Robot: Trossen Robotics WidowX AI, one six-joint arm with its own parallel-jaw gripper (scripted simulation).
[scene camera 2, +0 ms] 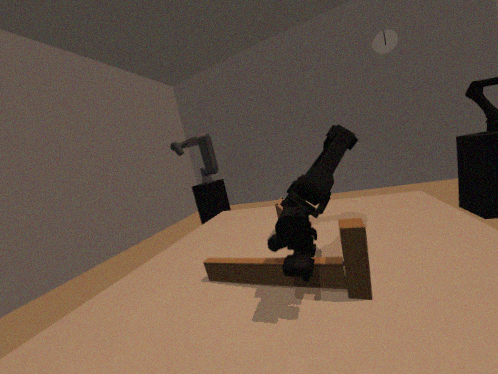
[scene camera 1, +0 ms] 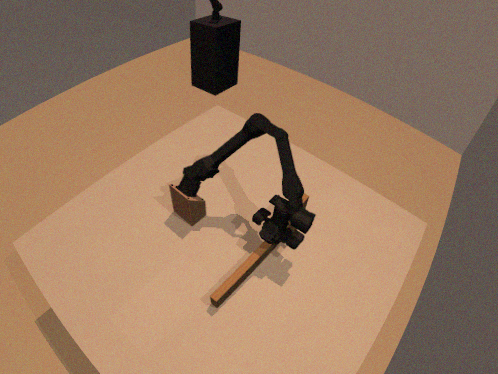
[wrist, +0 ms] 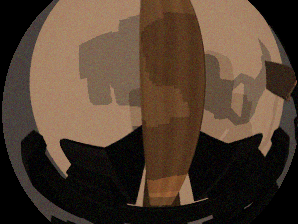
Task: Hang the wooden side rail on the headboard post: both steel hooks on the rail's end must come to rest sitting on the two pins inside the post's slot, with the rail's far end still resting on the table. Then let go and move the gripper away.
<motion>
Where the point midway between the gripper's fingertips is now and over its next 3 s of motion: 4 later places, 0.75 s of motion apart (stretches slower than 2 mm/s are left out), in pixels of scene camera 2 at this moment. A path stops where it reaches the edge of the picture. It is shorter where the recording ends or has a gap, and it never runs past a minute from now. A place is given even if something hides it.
My gripper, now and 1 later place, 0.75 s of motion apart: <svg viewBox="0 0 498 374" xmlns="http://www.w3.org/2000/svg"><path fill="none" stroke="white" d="M307 277L296 264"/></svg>
</motion>
